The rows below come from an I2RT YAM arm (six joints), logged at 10 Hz.
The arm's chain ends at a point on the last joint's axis. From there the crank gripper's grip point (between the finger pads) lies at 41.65 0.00 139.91 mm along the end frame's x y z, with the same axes.
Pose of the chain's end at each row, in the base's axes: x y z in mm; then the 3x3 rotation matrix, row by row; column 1 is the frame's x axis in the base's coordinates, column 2 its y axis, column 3 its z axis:
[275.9, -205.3, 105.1], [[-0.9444, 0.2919, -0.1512], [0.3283, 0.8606, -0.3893], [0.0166, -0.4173, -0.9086]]
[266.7, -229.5, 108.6], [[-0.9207, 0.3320, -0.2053], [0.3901, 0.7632, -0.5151], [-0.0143, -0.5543, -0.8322]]
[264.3, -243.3, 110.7], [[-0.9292, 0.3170, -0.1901], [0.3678, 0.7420, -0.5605], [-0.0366, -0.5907, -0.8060]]
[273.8, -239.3, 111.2], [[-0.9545, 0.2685, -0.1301], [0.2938, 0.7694, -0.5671], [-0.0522, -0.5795, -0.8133]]
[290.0, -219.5, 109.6], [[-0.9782, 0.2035, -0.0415], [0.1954, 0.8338, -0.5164], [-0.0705, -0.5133, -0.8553]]
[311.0, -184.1, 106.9], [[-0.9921, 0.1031, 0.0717], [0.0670, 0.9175, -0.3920], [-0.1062, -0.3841, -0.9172]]
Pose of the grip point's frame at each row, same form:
[215.4, -246.1, -21.3], [[-0.9444, 0.2919, -0.1512], [0.3283, 0.8606, -0.3893], [0.0166, -0.4173, -0.9086]]
[199.6, -285.3, -8.4], [[-0.9207, 0.3320, -0.2053], [0.3901, 0.7632, -0.5151], [-0.0143, -0.5543, -0.8322]]
[199.0, -306.4, -3.6], [[-0.9292, 0.3170, -0.1901], [0.3678, 0.7420, -0.5605], [-0.0366, -0.5907, -0.8060]]
[215.8, -306.4, -4.8], [[-0.9545, 0.2685, -0.1301], [0.2938, 0.7694, -0.5671], [-0.0522, -0.5795, -0.8133]]
[243.5, -283.6, -13.0], [[-0.9782, 0.2035, -0.0415], [0.1954, 0.8338, -0.5164], [-0.0705, -0.5133, -0.8553]]
[279.7, -236.2, -25.8], [[-0.9921, 0.1031, 0.0717], [0.0670, 0.9175, -0.3920], [-0.1062, -0.3841, -0.9172]]

